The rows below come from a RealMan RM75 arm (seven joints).
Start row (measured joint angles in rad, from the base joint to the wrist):
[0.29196 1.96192 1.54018 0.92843 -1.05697 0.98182 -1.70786]
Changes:
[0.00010 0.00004 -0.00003 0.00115 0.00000 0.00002 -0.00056]
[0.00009 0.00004 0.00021 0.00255 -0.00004 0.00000 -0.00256]
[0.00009 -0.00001 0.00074 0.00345 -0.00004 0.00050 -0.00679]
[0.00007 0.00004 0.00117 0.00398 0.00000 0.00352 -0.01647]
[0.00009 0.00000 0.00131 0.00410 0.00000 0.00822 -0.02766]
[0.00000 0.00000 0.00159 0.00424 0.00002 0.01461 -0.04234]
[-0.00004 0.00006 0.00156 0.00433 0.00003 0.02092 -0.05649]
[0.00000 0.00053 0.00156 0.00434 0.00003 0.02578 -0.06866]
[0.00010 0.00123 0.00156 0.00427 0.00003 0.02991 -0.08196]
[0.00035 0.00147 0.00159 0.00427 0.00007 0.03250 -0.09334]
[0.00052 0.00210 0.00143 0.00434 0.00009 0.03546 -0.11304]
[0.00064 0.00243 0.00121 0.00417 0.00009 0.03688 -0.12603]
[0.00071 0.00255 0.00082 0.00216 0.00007 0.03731 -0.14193]
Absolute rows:
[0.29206 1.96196 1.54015 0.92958 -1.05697 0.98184 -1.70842]
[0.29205 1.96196 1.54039 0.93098 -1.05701 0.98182 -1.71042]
[0.29205 1.96191 1.54092 0.93188 -1.05701 0.98232 -1.71465]
[0.29203 1.96196 1.54135 0.93241 -1.05697 0.98534 -1.72433]
[0.29205 1.96192 1.54149 0.93253 -1.05697 0.99004 -1.73552]
[0.29196 1.96192 1.54177 0.93267 -1.05695 0.99643 -1.75020]
[0.29192 1.96198 1.54174 0.93276 -1.05694 1.00274 -1.76435]
[0.29196 1.96245 1.54174 0.93277 -1.05694 1.00760 -1.77652]
[0.29206 1.96315 1.54174 0.93270 -1.05694 1.01173 -1.78982]
[0.29231 1.96339 1.54177 0.93270 -1.05690 1.01432 -1.80120]
[0.29248 1.96402 1.54161 0.93277 -1.05688 1.01728 -1.82090]
[0.29260 1.96435 1.54139 0.93260 -1.05688 1.01870 -1.83389]
[0.29267 1.96447 1.54100 0.93059 -1.05690 1.01913 -1.84979]

